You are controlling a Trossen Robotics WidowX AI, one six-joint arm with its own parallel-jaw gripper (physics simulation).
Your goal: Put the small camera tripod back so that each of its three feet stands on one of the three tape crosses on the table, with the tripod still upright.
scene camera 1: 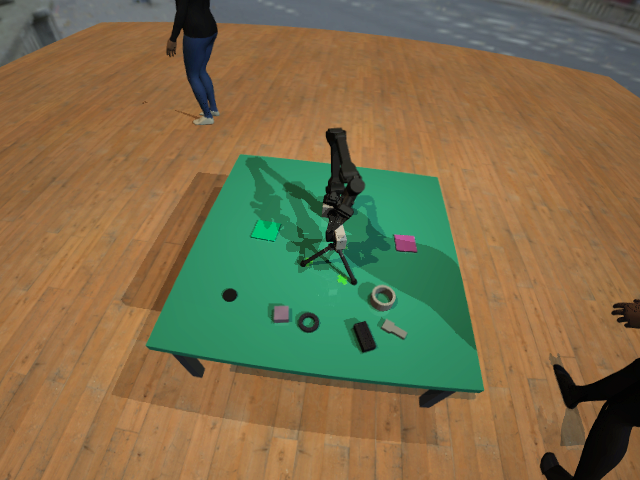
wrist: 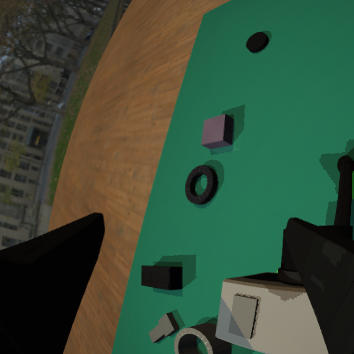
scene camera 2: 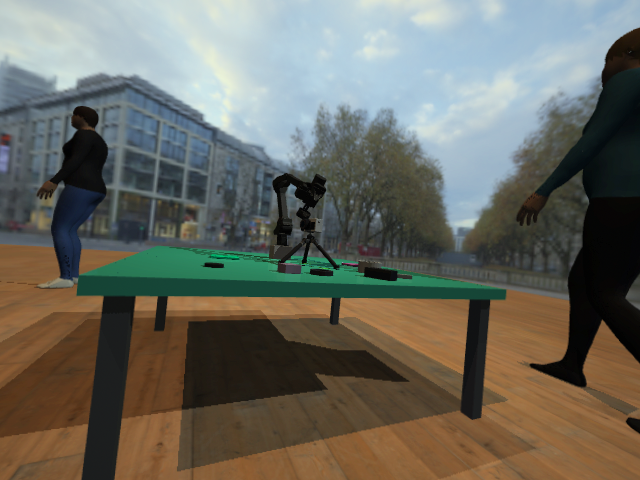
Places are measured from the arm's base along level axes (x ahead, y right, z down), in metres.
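Where they show: gripper, between the fingertips: (scene camera 1: 329, 231) (wrist: 199, 226) (scene camera 2: 309, 208); arm's base, origin of its link: (scene camera 2: 281, 245).
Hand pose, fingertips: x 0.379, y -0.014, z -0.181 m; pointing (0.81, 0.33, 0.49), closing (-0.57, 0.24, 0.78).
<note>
Each offset is from my fingertips to the top centre of the thing. "pt": to the spot under its first point. Level surfaces: height alone.
The small tripod @[pt dx -0.026, dy -0.011, dz +0.148 m] (scene camera 1: 329, 254) (scene camera 2: 308, 244) stands upright near the middle of the green table @[dz +0.256 m] (scene camera 1: 218, 267), on black legs with a beige head @[pt dx -0.017, dy -0.044, dz +0.038 m] (scene camera 1: 340, 236) (wrist: 267, 312). One bright green tape cross @[dx +0.041, dy -0.083, dz +0.256 m] (scene camera 1: 342, 279) shows beside its front right foot; I cannot make out the other crosses. My gripper (scene camera 1: 335, 230) (scene camera 2: 309, 218) (wrist: 199, 226) is open and sits at the level of the tripod head. In the wrist view the head lies against the right finger, with a wide gap to the left finger. A tripod leg (wrist: 342, 197) shows beyond it.
Near the front edge lie a black disc @[dx +0.215, dy +0.379, dz +0.246 m] (scene camera 1: 230, 294) (wrist: 257, 41), a mauve cube @[dx +0.264, dy +0.143, dz +0.228 m] (scene camera 1: 281, 313) (wrist: 217, 131), a black ring @[dx +0.276, dy +0.029, dz +0.241 m] (scene camera 1: 300, 322) (wrist: 191, 186), a black block @[dx +0.303, dy -0.195, dz +0.221 m] (scene camera 1: 364, 336) (wrist: 161, 277), a grey piece @[dx +0.250, dy -0.318, dz +0.241 m] (scene camera 1: 394, 329) and a tape roll @[dx +0.119, dy -0.262, dz +0.208 m] (scene camera 1: 373, 299). A green pad @[dx -0.175, dy +0.324, dz +0.247 m] (scene camera 1: 265, 230) and a magenta pad @[dx -0.230, dy -0.377, dz +0.247 m] (scene camera 1: 405, 243) lie further back. A person (scene camera 1: 196, 52) stands behind the table.
</note>
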